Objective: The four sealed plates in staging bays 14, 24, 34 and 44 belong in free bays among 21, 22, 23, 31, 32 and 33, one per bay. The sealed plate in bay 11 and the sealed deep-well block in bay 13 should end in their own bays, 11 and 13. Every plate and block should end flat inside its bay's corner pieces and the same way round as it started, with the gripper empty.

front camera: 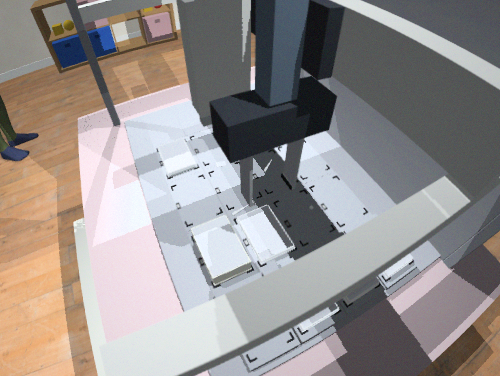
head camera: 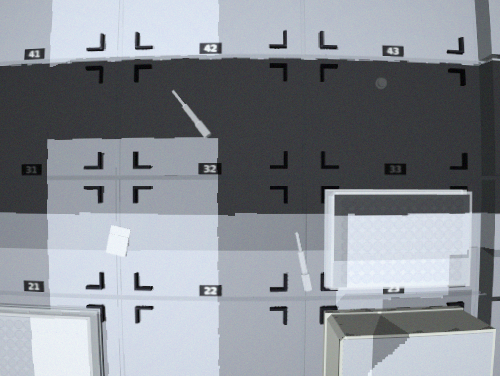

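Pixels of known places: gripper, fingertip midpoint: [front camera: 268,190]; robot's base, link origin: [front camera: 157,149].
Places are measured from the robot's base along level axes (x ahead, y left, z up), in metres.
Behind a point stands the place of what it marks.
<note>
A clear sealed plate [front camera: 265,233] @(x 0.398, y 0.148, z 0.014 m) [head camera: 400,240] @(x 0.389, y 0.150, z 0.014 m) lies apparently flat within the corner pieces of bay 23. The sealed deep-well block [front camera: 220,250] @(x 0.405, y 0.039, z 0.042 m) [head camera: 415,357] @(x 0.388, y 0.066, z 0.042 m) sits in bay 13 beside it. The bay 11 plate [front camera: 177,157] @(x 0.079, y 0.044, z 0.014 m) [head camera: 62,345] @(x 0.100, y 0.058, z 0.014 m) sits at the far left in the front view. At the lower right, plates show in bay 24 [front camera: 320,320] @(x 0.618, y 0.146, z 0.028 m) and bay 44 [front camera: 398,267] @(x 0.615, y 0.357, z 0.029 m); bay 34 is dark and partly hidden. Bay 14 [front camera: 270,345] @(x 0.613, y 0.044, z 0.015 m) shows no plate. My gripper [front camera: 270,195] @(x 0.392, y 0.150, z 0.160 m) is open and empty, raised above the middle of the deck; its fingers do not show in the head view.
Thin white sticks lie by bay 32 [head camera: 190,114] @(x 0.212, y 0.257, z 0.005 m) and between bays 22 and 23 [head camera: 302,262] @(x 0.308, y 0.130, z 0.005 m). A small white box [head camera: 118,241] @(x 0.147, y 0.147, z 0.001 m) lies between bays 21 and 22. A small disc [front camera: 311,206] @(x 0.379, y 0.287, z 0.004 m) [head camera: 381,83] @(x 0.378, y 0.286, z 0.004 m) lies near bay 33. The front rail [front camera: 280,285] @(x 0.616, y 0.021, z 0.400 m) hides part of the deck.
</note>
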